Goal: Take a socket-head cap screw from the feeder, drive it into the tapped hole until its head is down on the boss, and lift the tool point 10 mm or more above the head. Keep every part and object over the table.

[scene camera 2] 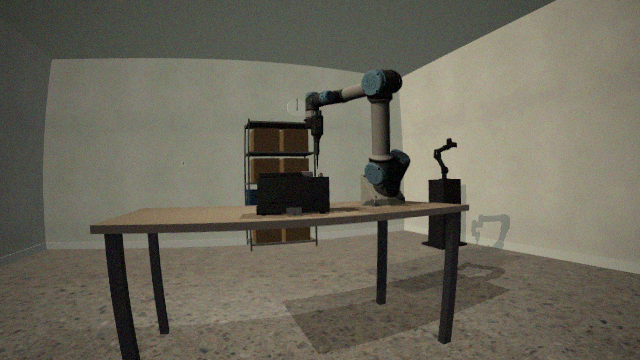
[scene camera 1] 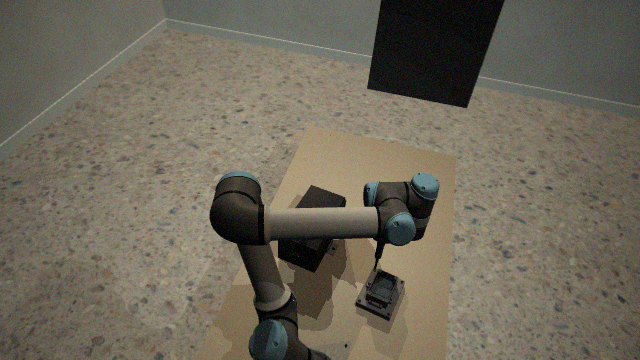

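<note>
Visible to me: a black screw feeder [scene camera 1: 310, 261].
</note>
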